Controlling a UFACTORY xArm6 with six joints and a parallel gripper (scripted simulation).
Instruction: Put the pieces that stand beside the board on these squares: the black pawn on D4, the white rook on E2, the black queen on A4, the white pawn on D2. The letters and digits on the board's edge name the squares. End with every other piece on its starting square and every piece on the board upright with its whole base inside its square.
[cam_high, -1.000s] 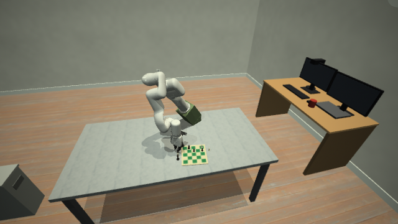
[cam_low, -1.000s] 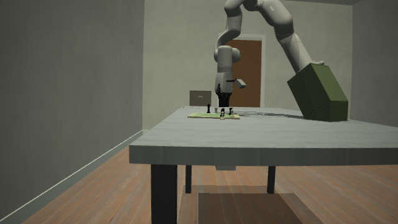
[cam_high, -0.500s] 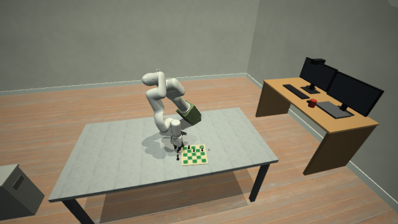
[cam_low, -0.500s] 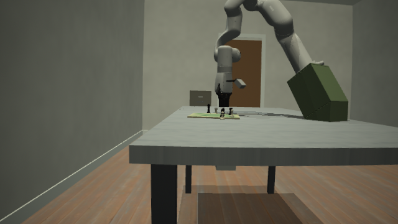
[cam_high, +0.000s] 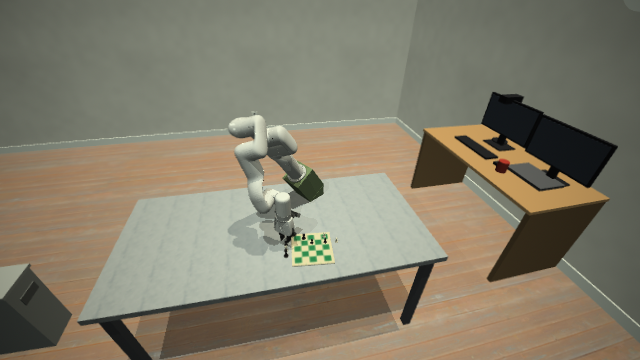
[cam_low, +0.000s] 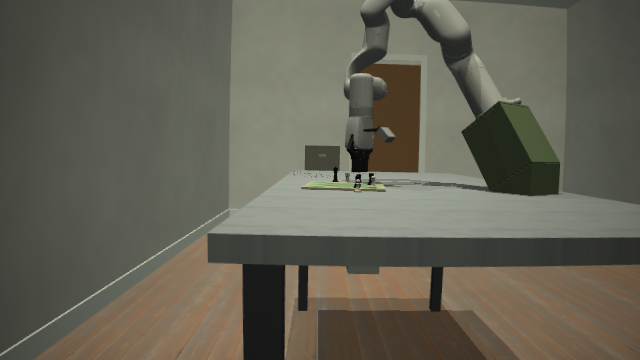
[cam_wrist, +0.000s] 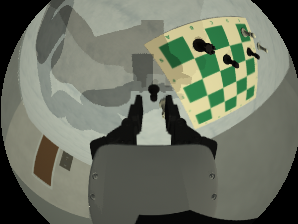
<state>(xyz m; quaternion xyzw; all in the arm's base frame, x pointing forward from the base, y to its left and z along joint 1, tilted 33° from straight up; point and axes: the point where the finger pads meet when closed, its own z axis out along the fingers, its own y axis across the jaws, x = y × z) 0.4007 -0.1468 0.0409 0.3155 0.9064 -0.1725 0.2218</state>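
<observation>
My gripper is now 40 mm short of the white rook, 40 mm above it and 10 mm to the left of it. Also, from my hand: chessboard (130 mm to the left, 60 mm ahead, 50 mm below); then black queen (80 mm ahead, 30 mm below, 10 mm to the right).
</observation>
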